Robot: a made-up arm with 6 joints.
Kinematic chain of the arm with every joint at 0, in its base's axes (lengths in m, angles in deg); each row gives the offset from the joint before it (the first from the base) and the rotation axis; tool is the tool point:
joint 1: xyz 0 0 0.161 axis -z
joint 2: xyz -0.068 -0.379 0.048 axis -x
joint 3: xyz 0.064 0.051 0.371 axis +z
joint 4: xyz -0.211 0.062 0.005 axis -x
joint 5: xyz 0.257 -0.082 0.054 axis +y
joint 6: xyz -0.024 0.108 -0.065 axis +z
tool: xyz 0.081 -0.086 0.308
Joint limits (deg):
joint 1: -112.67..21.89
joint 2: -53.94..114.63
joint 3: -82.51..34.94
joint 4: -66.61..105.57
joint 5: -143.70..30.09
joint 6: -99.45..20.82
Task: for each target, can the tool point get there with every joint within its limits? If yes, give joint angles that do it. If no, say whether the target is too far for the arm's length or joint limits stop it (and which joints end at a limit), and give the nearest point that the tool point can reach.
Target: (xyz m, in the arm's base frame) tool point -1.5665 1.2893 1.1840
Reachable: no: too far | nearest point -0.2046 0.2685 0.5500 | short by 1.816 m
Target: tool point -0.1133 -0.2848 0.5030
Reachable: yes | joints -15.52 25.24 12.09 -22.72 -98.60 -49.47
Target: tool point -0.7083 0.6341 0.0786
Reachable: no: joint limits stop it (at a limit: joint 1, joint 5, joint 6) | nearest point -0.2725 0.2685 0.1218 | short by 0.571 m
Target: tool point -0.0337 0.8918 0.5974
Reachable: no: joint limits stop it (at a limit: joint 1, joint 5, joint 6) | nearest point 0.1392 0.4816 0.5892 | short by 0.445 m
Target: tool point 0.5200 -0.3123 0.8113
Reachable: yes | joints -65.92 -18.97 -9.15 -13.34 -3.67 -76.17
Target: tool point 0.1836 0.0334 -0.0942
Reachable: yes | joints 10.88 89.86 -63.15 86.70 -63.76 1.76
